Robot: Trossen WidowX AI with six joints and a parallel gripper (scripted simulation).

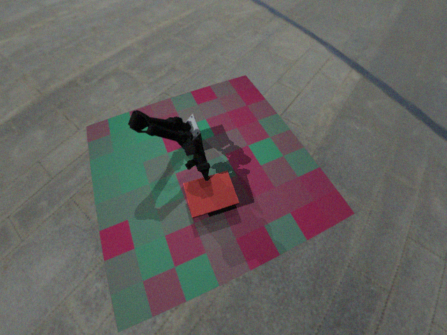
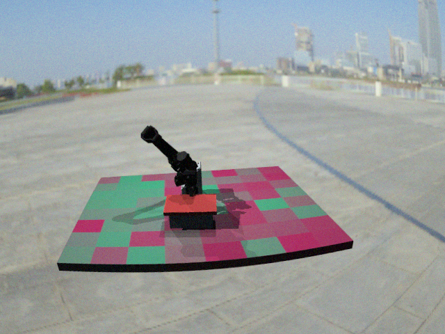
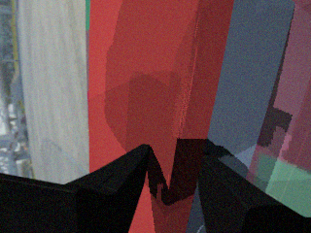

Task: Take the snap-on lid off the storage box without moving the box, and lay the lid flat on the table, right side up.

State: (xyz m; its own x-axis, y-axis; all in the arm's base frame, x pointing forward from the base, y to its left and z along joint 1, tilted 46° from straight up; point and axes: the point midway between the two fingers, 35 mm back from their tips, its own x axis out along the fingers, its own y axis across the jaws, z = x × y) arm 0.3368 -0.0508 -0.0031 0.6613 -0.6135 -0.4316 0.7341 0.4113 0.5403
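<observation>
Right now the red lid is 8 cm ahead of my gripper tip and 1 cm to the right of it. Round my gripper tip: storage box 7 cm ahead, 5 cm below, 1 cm to the right.
</observation>
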